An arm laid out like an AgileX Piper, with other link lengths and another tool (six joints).
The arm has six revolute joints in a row. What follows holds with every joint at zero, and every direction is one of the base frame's.
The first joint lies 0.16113 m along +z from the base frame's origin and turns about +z.
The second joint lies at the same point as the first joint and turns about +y.
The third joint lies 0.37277 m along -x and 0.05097 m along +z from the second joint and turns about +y.
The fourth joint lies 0.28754 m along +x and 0.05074 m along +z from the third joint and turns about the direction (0.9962, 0, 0.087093).
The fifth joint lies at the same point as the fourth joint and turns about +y.
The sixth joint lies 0.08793 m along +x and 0.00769 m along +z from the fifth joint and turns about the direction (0.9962, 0, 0.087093).
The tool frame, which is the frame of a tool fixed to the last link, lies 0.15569 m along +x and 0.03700 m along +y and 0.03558 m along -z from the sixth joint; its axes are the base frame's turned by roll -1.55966, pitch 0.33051 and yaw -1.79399 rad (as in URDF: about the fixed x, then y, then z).
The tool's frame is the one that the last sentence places.
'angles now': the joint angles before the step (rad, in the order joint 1, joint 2, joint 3, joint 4, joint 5, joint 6). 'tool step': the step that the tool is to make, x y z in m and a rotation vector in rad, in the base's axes. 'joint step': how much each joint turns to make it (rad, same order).
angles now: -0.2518, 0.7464, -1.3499, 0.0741, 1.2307, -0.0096
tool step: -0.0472, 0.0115, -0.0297, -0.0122, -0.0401, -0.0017
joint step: 0.0003, -0.1738, 0.1321, -0.0028, -0.0002, 0.0003
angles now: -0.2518, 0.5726, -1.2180, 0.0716, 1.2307, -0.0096
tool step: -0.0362, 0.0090, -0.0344, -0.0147, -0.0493, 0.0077
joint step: 0.0112, -0.1675, 0.1314, -0.0040, -0.0153, -0.0001
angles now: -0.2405, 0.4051, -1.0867, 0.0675, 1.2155, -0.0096
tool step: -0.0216, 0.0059, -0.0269, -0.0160, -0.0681, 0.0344
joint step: 0.0390, -0.1384, 0.1086, -0.0038, -0.0402, 0.0001
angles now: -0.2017, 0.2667, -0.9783, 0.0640, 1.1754, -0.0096
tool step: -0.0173, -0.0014, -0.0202, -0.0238, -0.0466, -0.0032
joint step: 0.0130, -0.1060, 0.0641, -0.0216, -0.0085, 0.0001
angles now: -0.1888, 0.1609, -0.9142, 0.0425, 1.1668, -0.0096
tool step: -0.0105, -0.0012, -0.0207, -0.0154, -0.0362, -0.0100
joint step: 0.0002, -0.0914, 0.0636, -0.0131, -0.0107, 0.0000
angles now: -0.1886, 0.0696, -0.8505, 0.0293, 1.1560, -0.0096
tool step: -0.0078, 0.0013, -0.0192, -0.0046, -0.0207, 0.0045
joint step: 0.0052, -0.0742, 0.0516, -0.0009, 0.0014, -0.0001
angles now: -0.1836, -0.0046, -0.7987, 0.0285, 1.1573, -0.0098
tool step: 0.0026, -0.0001, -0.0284, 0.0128, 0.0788, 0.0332
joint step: 0.0329, -0.0041, 0.0619, -0.0001, 0.0221, 0.0001
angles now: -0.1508, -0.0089, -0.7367, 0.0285, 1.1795, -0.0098
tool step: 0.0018, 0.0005, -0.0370, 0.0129, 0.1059, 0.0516
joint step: 0.0513, 0.0000, 0.0833, -0.0001, 0.0234, 0.0002
